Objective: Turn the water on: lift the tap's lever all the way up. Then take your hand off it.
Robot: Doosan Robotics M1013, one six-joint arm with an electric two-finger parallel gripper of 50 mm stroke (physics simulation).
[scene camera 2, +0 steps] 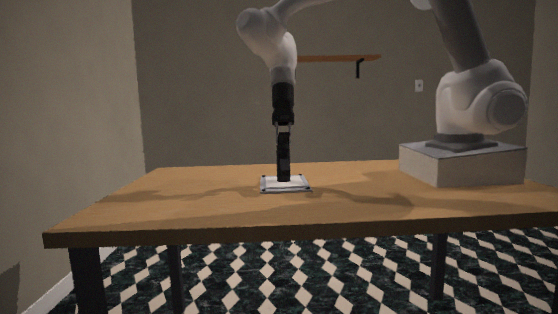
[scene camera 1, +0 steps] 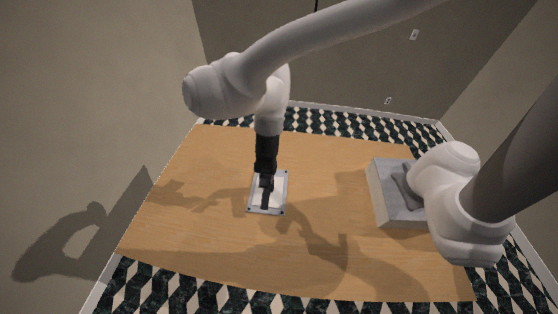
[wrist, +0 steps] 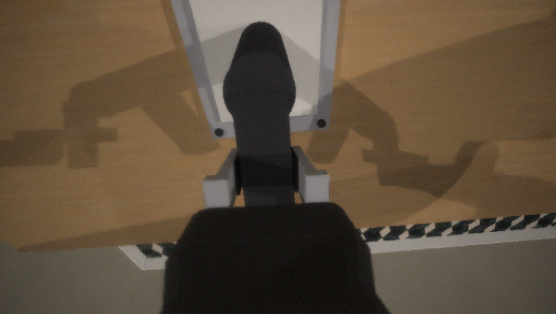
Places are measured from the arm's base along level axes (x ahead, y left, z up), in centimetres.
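Where they show: gripper, fingertip midpoint: (scene camera 2: 283, 143) (scene camera 1: 265, 181) (wrist: 266, 161); arm's base, origin of the base link: (scene camera 2: 459, 146) (scene camera 1: 416, 189).
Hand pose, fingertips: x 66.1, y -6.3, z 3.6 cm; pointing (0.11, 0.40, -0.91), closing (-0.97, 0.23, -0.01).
Note:
Each offset is from my fingertips to the top centre of the thing. "pt": to the spot under its first point. Level surfaces: height alone.
The dark tap (scene camera 1: 265, 199) (scene camera 2: 283, 162) (wrist: 260, 39) stands upright on a pale plate with a grey rim {pt dx -8.5, dy -2.4, dz -14.5 cm} (scene camera 1: 285, 192) (wrist: 330, 65) on the table. Its black lever {pt dx -0.8, dy -3.6, dz +0.9 cm} (wrist: 264, 125) runs from the rounded head on top of the tap towards the gripper in the wrist view and looks tilted upward. How near it is to its upper stop cannot be told. My gripper (scene camera 1: 266, 176) (scene camera 2: 283, 129) (wrist: 266, 161) is shut on the lever, one grey finger with a dark pad on each side. In scene camera 1, the gripper and arm partly hide the lever.
The wooden table {dz -15.3 cm} (scene camera 1: 210, 150) (scene camera 2: 150, 200) bears the plate and, to the right in both scene views, the robot's grey base block (scene camera 1: 382, 200) (scene camera 2: 420, 165). The white arm reaches over the table from there. A wooden wall shelf (scene camera 2: 340, 58) is behind.

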